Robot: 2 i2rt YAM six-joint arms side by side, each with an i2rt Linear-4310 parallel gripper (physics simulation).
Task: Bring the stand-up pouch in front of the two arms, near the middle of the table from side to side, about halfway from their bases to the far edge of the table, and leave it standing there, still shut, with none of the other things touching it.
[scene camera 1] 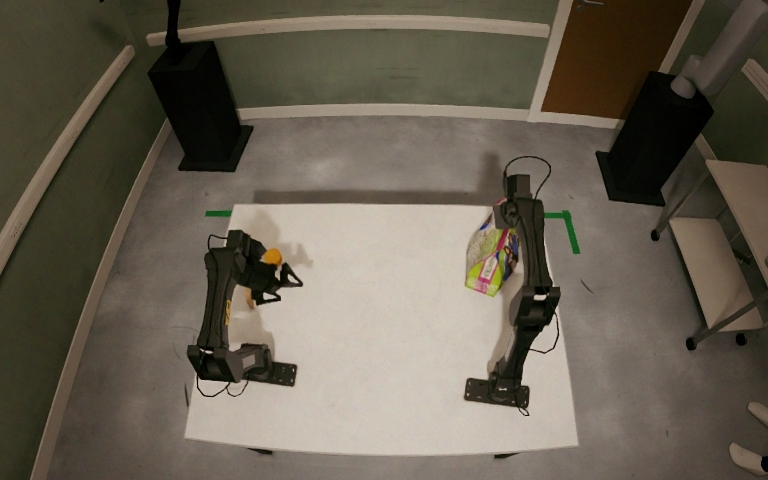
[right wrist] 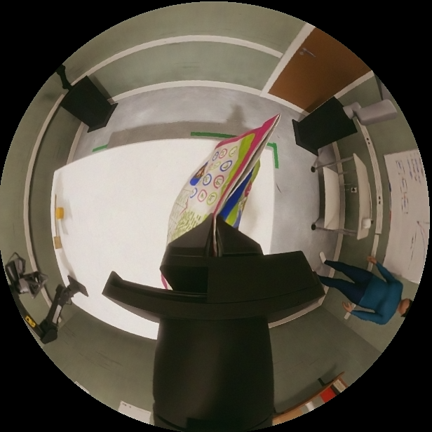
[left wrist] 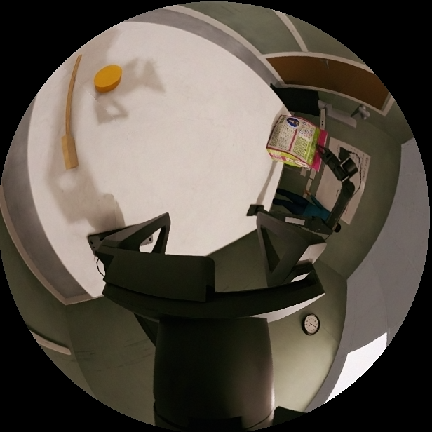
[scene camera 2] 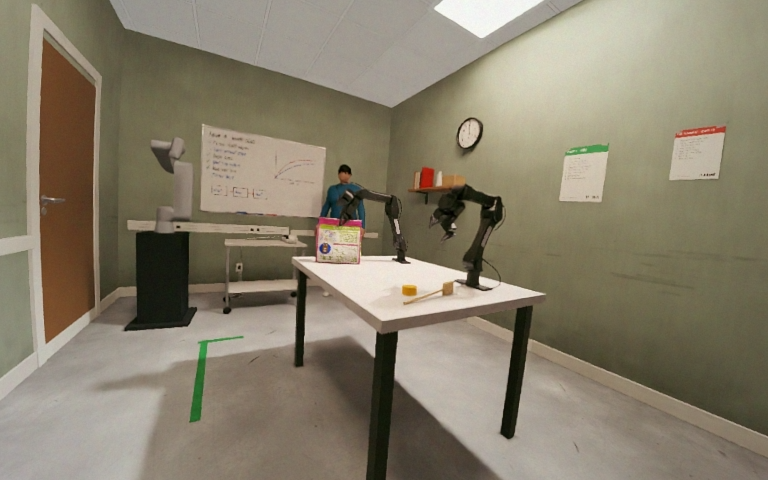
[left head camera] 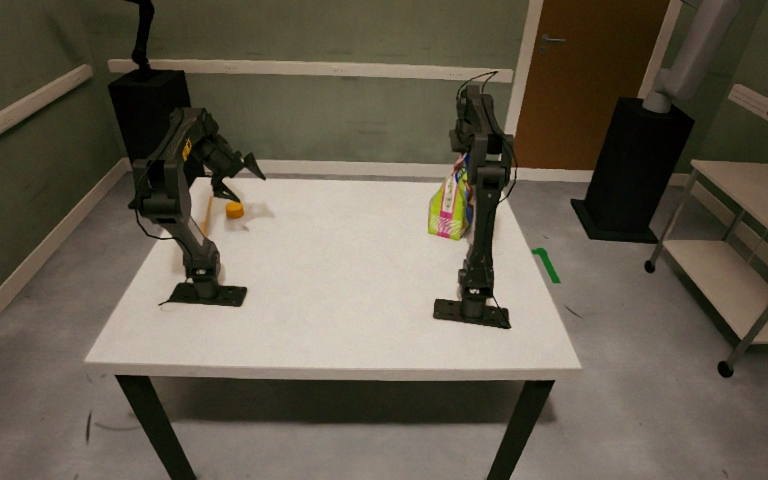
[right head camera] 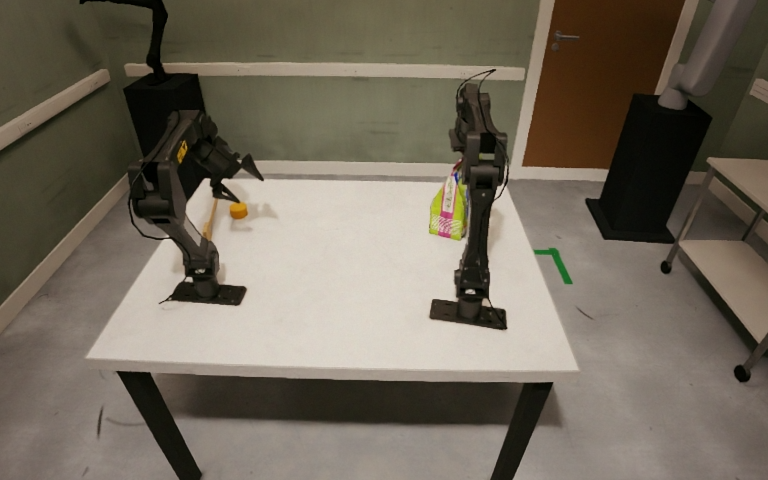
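The stand-up pouch (left head camera: 447,212) (right head camera: 447,212) (scene camera 1: 487,254) (scene camera 2: 338,244) (left wrist: 295,140), green, pink and white, is upright at the far right of the table (left head camera: 339,294) in the head views, beyond the right arm's base. Its top looks closed. Whether its base bears on the table is not clear. My right gripper (right wrist: 213,217) (scene camera 2: 342,221) is shut on the pouch's top edge; the arm hides it in the head views. My left gripper (left head camera: 252,190) (right head camera: 250,190) (scene camera 1: 290,291) (scene camera 2: 437,232) (left wrist: 212,216) is open and empty above the table's left part, far from the pouch.
An orange round puck (left head camera: 234,210) (scene camera 1: 272,256) (left wrist: 108,78) lies near the left gripper. A wooden mallet (left head camera: 207,217) (scene camera 2: 447,288) (left wrist: 70,152) lies beside it, near the left table edge. Both are far from the pouch.
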